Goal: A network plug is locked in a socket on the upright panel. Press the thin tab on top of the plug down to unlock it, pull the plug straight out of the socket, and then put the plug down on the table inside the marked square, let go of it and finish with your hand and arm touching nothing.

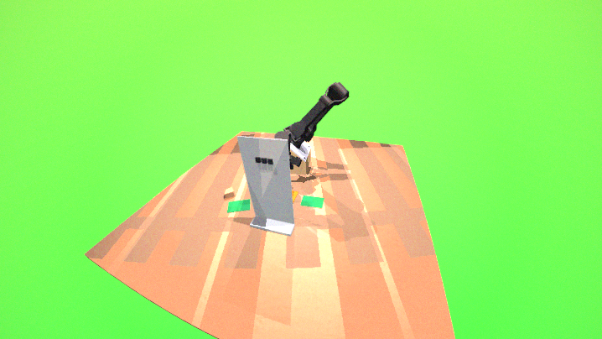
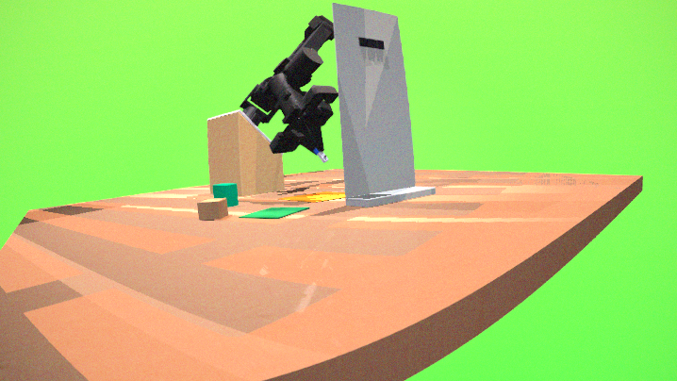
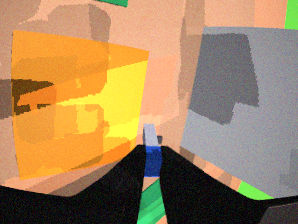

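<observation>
Now: the orange marked square 1 cm behind my gripper tip and 8 cm below it. Round my gripper tip: network plug: right at my gripper tip; then upright grey panel: 15 cm ahead, 1 cm to the left, 8 cm above; then green cube: 11 cm behind, 16 cm to the right, 6 cm below.
</observation>
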